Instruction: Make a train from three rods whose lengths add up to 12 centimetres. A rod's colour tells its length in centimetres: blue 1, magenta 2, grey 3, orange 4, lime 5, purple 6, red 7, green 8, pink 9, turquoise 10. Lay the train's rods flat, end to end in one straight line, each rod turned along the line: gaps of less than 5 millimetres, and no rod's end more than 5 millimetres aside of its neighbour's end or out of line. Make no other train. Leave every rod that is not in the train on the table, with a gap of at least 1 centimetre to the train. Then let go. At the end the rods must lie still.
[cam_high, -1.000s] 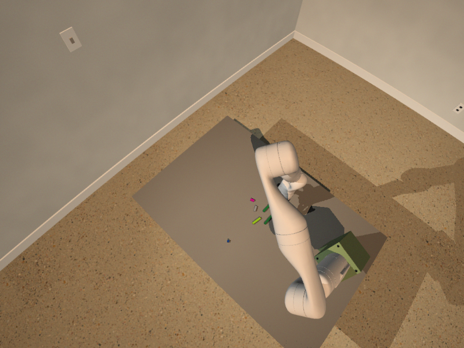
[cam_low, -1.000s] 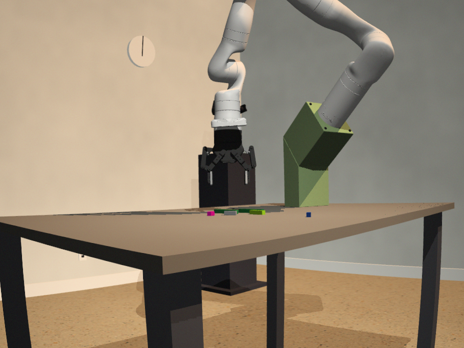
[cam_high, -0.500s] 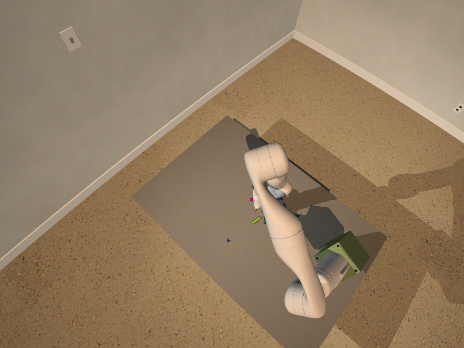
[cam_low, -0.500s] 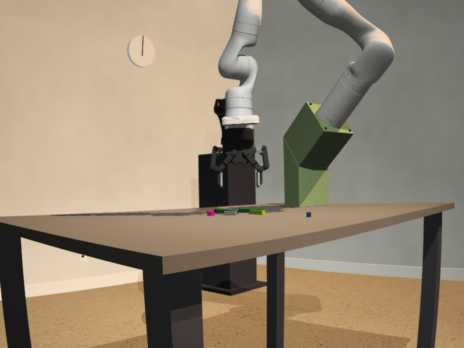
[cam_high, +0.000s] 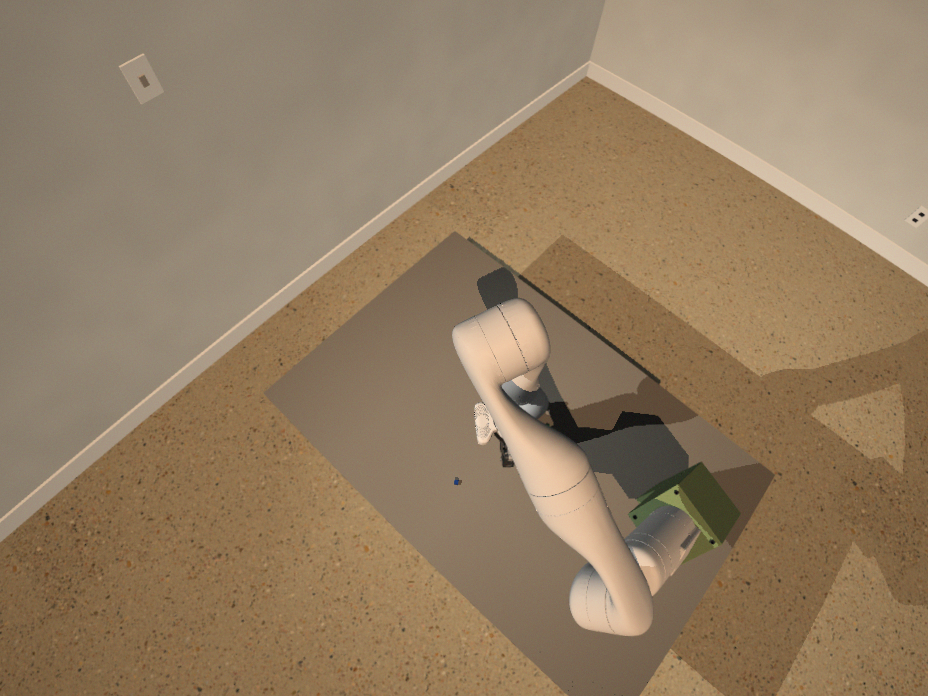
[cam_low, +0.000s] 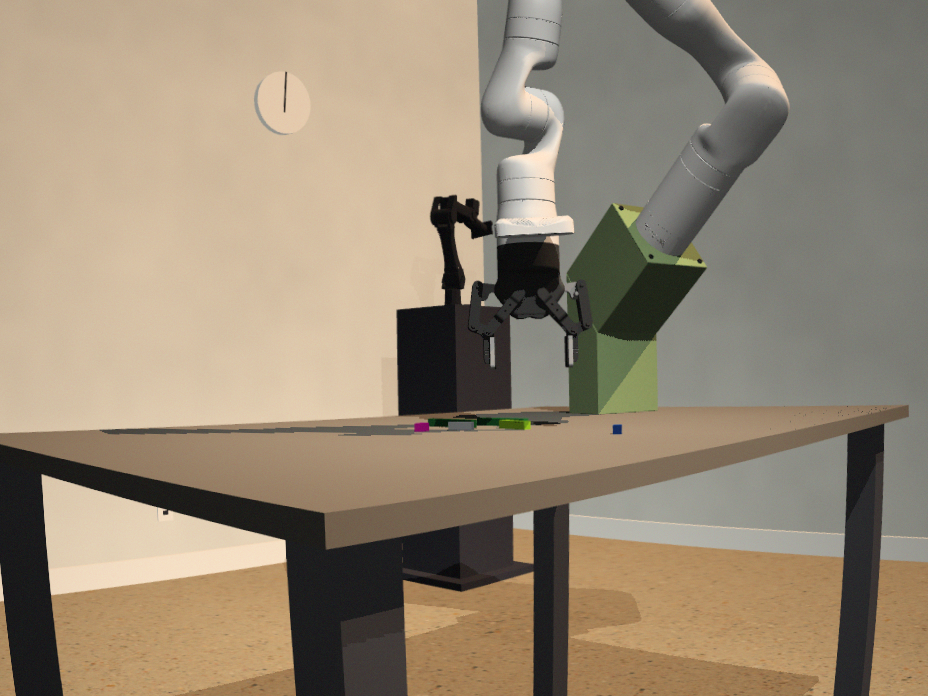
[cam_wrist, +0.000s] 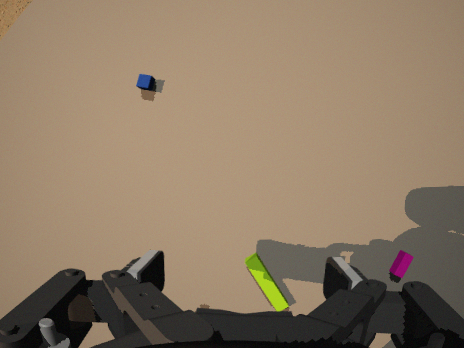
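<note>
Right now the blue rod is 30 mm ahead of my hand, 140 mm to the left of it and 70 mm below it. From my hand the other things lie so: magenta rod 80 mm ahead, 110 mm to the right, 70 mm below; lime rod 10 mm behind, 40 mm to the right, 70 mm below; grey rod 40 mm ahead, 80 mm to the right, 70 mm below.
</note>
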